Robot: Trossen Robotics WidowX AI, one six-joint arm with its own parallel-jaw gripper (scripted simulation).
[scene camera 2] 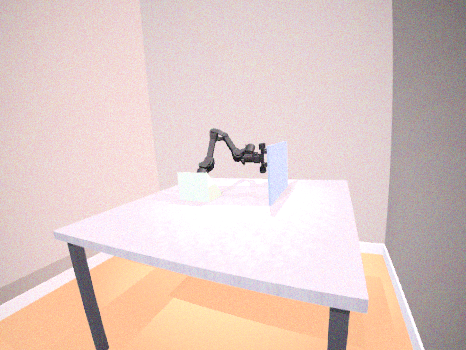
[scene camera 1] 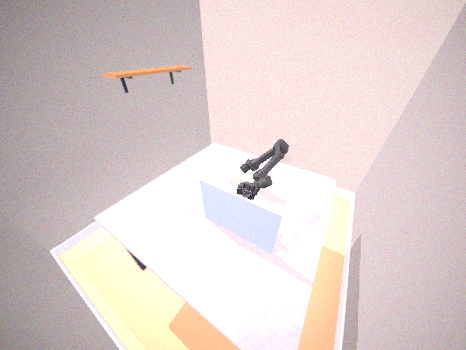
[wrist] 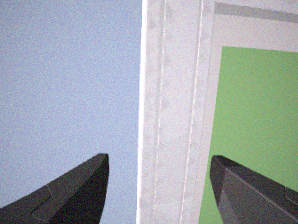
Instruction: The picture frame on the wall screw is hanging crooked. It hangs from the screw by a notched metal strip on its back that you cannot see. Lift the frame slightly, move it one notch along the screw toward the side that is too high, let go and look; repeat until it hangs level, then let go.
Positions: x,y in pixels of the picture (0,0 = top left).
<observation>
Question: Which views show the picture frame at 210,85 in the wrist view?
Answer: The wrist view only.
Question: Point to a light blue wall panel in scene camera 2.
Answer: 277,162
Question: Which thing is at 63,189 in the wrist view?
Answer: The gripper.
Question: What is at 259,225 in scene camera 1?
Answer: A light blue wall panel.
</observation>
